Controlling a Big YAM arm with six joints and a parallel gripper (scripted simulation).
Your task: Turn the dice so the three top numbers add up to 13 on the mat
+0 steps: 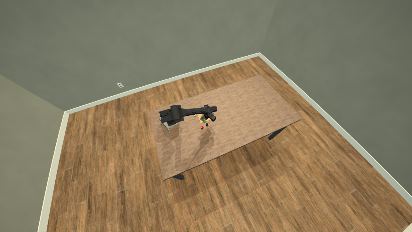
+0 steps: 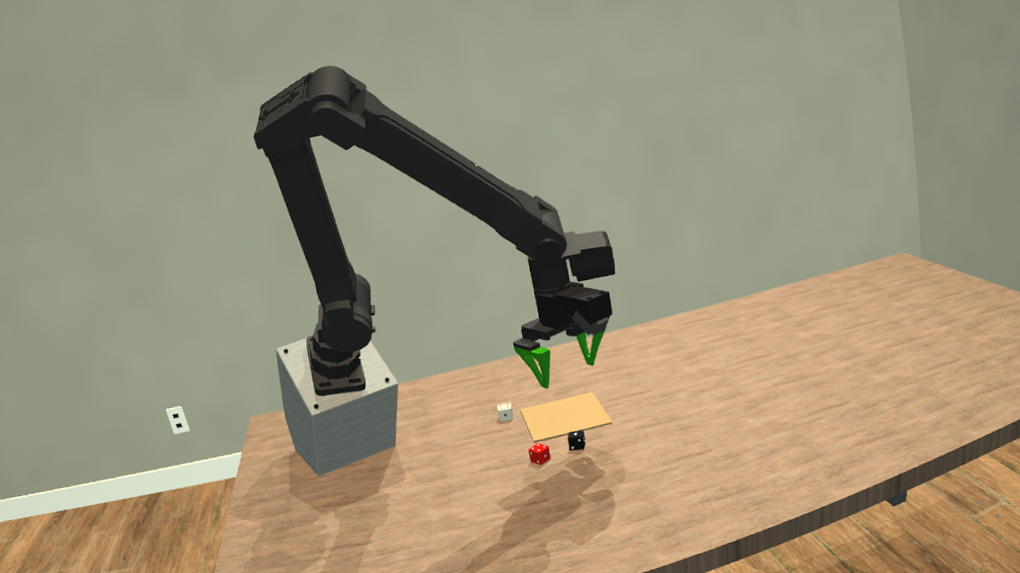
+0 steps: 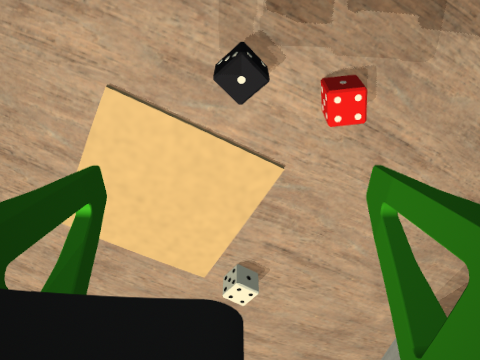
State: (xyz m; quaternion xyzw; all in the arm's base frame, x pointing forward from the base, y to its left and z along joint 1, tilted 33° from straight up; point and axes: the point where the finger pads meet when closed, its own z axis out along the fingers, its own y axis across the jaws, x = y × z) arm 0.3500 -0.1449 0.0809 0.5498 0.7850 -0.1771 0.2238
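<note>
My hand is 13 cm above the black die. From my hand the other things lie so: tan mat 14 cm below, 12 cm to the left, 2 cm ahead; white die 19 cm to the left, 13 cm below, 6 cm behind; red die 13 cm below, 7 cm behind.
</note>
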